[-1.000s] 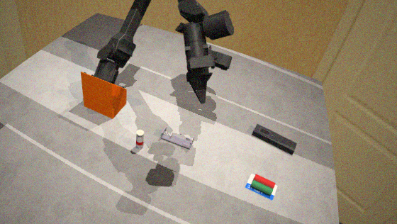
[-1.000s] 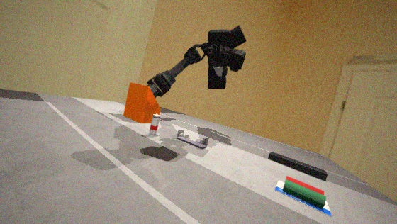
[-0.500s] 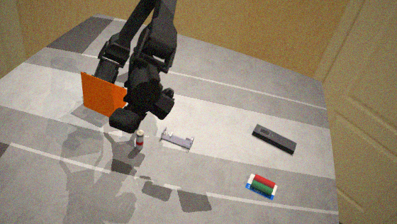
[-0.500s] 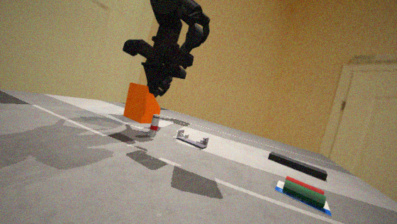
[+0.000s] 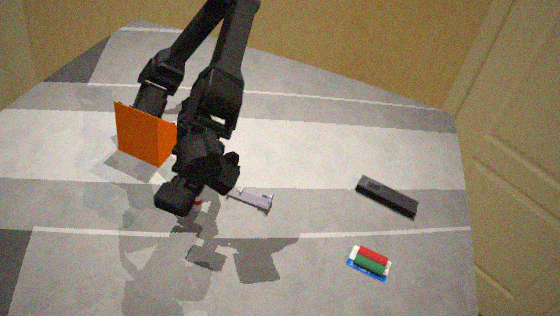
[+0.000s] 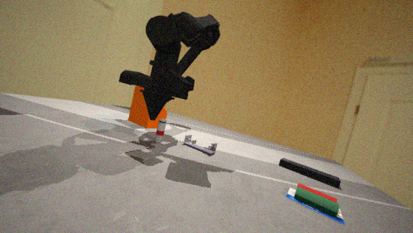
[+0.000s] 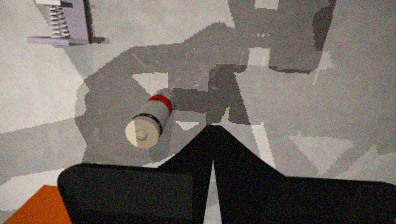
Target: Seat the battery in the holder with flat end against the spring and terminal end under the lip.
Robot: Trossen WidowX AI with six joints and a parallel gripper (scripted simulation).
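The battery is 40 mm to the left of my gripper tip and 30 mm below it. The rest, counted from my gripper tip: black bar: 400 mm ahead, 270 mm to the left, 50 mm below.
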